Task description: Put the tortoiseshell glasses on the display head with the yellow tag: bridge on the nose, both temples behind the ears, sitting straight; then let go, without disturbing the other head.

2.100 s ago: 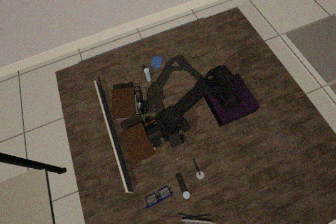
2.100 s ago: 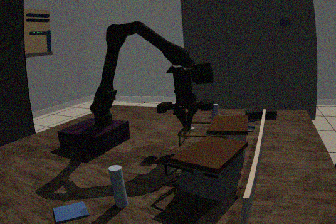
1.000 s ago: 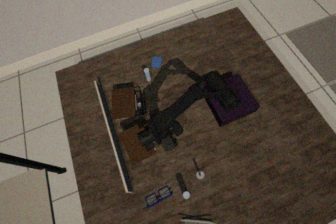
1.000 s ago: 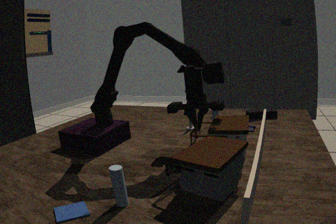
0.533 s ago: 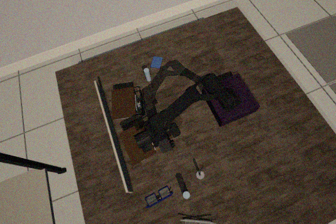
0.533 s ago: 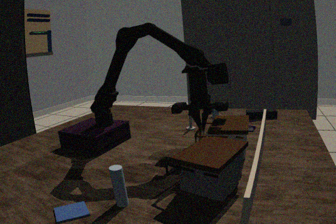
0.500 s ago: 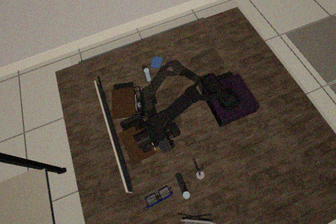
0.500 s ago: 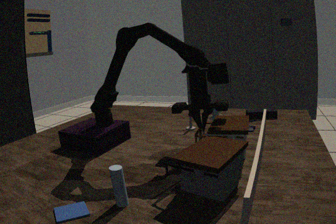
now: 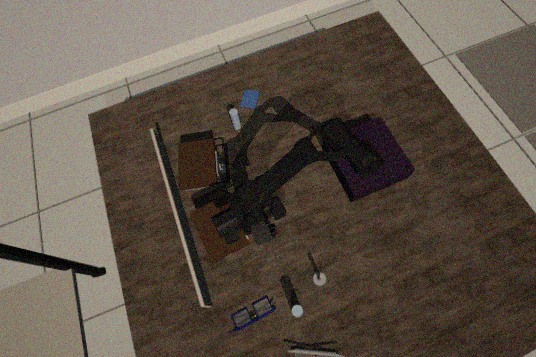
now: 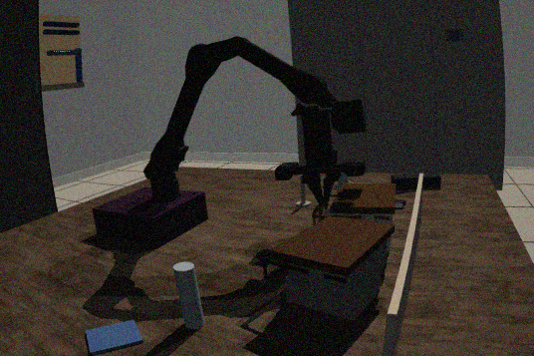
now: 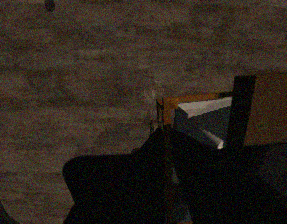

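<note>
Now: gripper tip 7 cm short of the display head, 4 cm to the left of it and 1 cm above it. The rest, counted from my gripper tip: white-footed pin (22 cm to the left, 10 cm behind, 4 cm below); then flat pair of glasses (40 cm to the left, 5 cm below, 3 cm ahead); then long rail (19 cm ahead, 17 cm to the right, 1 cm below).
</note>
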